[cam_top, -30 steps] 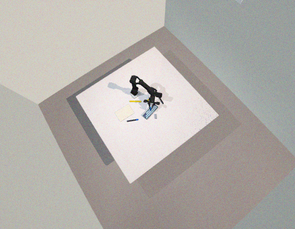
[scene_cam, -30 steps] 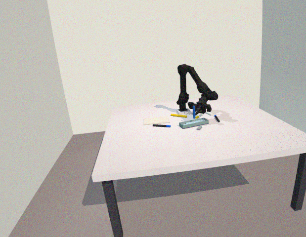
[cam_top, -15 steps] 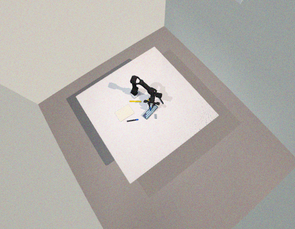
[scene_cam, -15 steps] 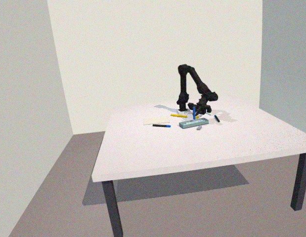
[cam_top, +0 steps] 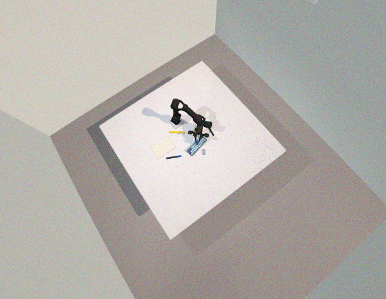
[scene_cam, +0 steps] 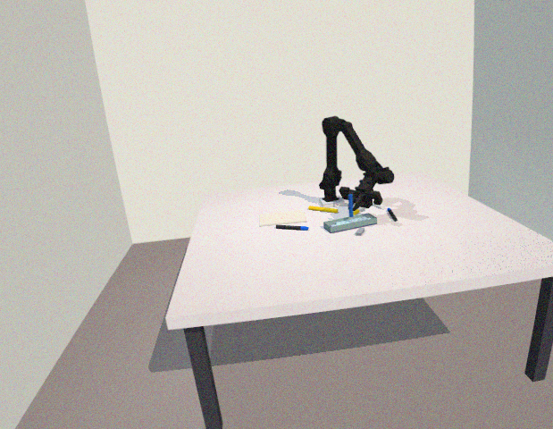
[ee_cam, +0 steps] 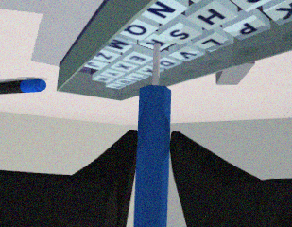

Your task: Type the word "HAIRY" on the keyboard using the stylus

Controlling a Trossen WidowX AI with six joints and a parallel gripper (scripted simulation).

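Now: gripper tip 9 cm short of the small grey block, 1 cm to the left of it and 6 cm above it. Round my gripper tip: stylus tip (5 cm below); yellow marker (23 cm behind, 3 cm to the right, 6 cm below); blue stylus (1 cm below).
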